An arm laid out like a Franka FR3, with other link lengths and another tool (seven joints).
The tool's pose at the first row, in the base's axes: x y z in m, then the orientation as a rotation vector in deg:
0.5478 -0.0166 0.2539 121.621 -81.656 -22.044
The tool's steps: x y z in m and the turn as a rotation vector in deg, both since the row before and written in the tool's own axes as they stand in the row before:
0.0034 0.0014 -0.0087 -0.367 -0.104 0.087
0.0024 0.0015 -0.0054 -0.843 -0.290 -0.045
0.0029 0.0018 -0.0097 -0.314 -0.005 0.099
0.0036 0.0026 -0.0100 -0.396 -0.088 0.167
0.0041 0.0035 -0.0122 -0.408 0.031 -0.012
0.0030 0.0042 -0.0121 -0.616 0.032 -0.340
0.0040 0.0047 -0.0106 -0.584 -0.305 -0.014
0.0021 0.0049 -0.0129 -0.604 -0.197 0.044
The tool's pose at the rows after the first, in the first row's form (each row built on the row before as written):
0.5526 -0.0177 0.2620 121.270 -81.626 -22.359
0.5552 -0.0188 0.2674 120.660 -81.338 -23.231
0.5602 -0.0192 0.2764 120.333 -81.287 -23.395
0.5651 -0.0204 0.2861 119.893 -81.311 -23.675
0.5707 -0.0217 0.2981 119.576 -81.083 -23.901
0.5754 -0.0221 0.3104 119.351 -80.429 -24.387
0.5795 -0.0240 0.3218 118.914 -80.305 -25.087
0.5841 -0.0236 0.3350 118.408 -80.164 -25.655

